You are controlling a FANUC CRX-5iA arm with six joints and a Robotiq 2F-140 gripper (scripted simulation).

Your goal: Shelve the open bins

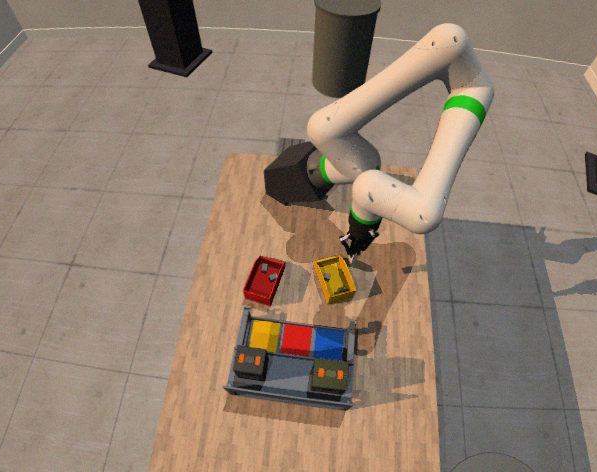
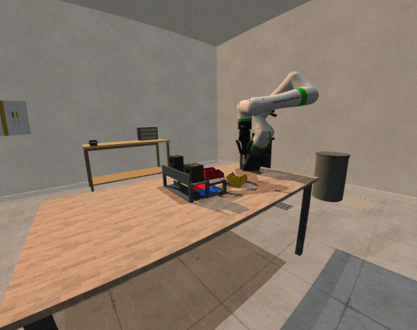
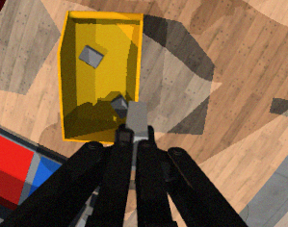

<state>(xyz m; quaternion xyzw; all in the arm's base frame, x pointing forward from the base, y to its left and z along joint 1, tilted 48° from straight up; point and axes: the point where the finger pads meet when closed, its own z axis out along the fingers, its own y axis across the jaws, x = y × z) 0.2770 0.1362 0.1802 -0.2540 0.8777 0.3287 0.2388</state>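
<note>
My hand is 30 mm short of the yellow bin, 40 mm to the left of it and 150 mm above it. From my hand the other things lie so: blue-marked place 300 mm ahead, 40 mm to the left, 180 mm below; then red bin 140 mm ahead, 270 mm to the right, 150 mm below; then red mark 330 mm ahead, 70 mm to the right, 180 mm below.
</note>
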